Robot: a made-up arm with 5 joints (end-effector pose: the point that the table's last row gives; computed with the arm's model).
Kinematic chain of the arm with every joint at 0, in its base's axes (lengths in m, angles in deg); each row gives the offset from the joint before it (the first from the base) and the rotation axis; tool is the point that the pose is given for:
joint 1: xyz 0 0 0.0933 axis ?
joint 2: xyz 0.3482 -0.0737 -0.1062 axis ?
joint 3: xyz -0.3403 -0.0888 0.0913 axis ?
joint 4: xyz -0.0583 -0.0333 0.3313 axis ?
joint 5: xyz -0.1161 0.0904 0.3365 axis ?
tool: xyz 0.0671 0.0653 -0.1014
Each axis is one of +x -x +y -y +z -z.
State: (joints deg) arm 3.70 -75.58 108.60 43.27 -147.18
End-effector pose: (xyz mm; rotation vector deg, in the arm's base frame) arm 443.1 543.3 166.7 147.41 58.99 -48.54
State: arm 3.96 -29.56 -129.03 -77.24 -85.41
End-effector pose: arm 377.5 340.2 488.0 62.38 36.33 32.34
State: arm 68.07 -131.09 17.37 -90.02 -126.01
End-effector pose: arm -191.6 698.0 298.9 11.95 -71.86 42.41
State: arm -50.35 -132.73 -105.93 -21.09 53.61
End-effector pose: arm 290.7 637.5 -100.2 -67.80 118.72 -42.42
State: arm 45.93 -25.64 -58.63 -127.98 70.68
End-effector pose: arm 430.9 -321.6 301.1 -107.17 -119.93 -42.68
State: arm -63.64 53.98 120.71 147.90 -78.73
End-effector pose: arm 158.8 -118.9 95.2 -39.70 -5.23 24.87
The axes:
joint 1: +y
joint 2: +x
joint 3: -z
joint 4: -x
joint 5: +y

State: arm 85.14 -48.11 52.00 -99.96 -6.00
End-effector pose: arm 370.9 192.6 413.5 22.47 22.60 -43.41
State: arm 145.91 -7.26 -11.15 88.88 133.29
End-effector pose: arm 365.2 134.5 167.3 102.41 -67.45 -21.73
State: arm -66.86 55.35 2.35 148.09 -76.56
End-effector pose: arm 106.9 -119.1 -7.6 -113.28 -101.96 10.27
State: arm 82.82 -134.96 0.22 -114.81 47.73
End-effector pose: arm -190.7 532.5 268.4 -23.98 128.74 7.75
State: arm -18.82 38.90 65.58 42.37 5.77
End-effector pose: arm 53.3 -289.1 476.5 7.49 30.49 -48.68
